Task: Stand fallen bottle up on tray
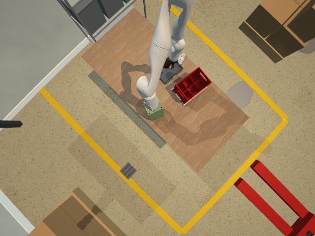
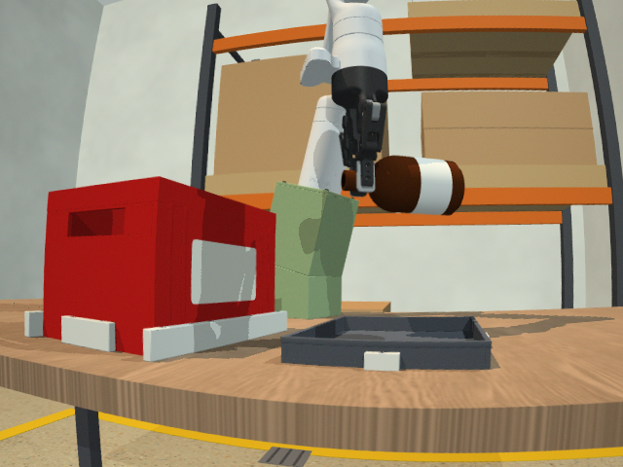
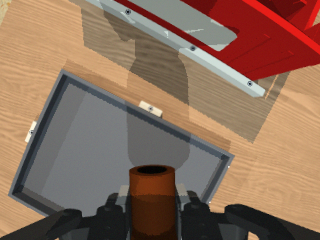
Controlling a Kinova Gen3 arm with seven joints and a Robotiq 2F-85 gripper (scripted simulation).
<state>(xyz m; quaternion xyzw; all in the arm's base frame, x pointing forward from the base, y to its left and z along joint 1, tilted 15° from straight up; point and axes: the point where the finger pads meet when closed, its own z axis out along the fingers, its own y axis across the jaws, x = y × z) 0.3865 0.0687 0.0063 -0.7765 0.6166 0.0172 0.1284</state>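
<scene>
Right now my hand is 1 cm past the brown bottle and 5 cm to the right of it. From my hand the other things lie so: red crate 1 cm behind, 25 cm to the right, 12 cm below; dark grey tray 4 cm ahead, 4 cm to the left, 19 cm below.
</scene>
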